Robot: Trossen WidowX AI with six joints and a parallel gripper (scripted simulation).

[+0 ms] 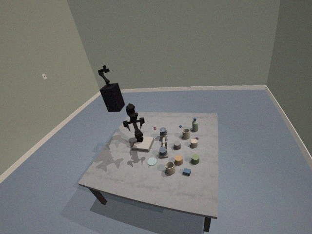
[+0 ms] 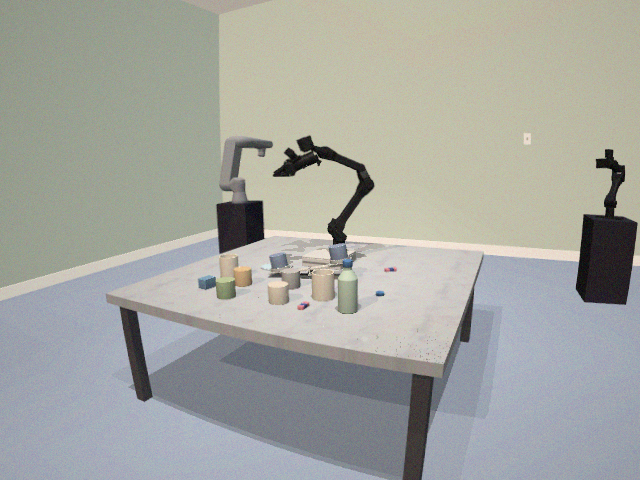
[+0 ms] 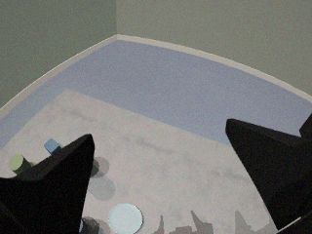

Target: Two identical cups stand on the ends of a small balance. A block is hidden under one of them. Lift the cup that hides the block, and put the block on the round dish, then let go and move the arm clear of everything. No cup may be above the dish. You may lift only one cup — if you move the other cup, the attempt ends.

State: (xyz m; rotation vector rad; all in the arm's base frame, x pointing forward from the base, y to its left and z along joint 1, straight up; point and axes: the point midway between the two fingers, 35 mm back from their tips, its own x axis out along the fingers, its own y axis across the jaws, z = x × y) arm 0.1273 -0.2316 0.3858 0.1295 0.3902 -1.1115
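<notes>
My gripper tip is now 360 mm above the blue-grey cup, 170 mm short of it and 80 mm to the right of it. From my gripper tip the other things lie so: pale blue round dish 420 mm below, 60 mm ahead, 10 mm to the left; balance beam 380 mm below, 240 mm to the left, 150 mm ahead; orange cylinder 380 mm below, 320 mm ahead, 40 mm to the left.
</notes>
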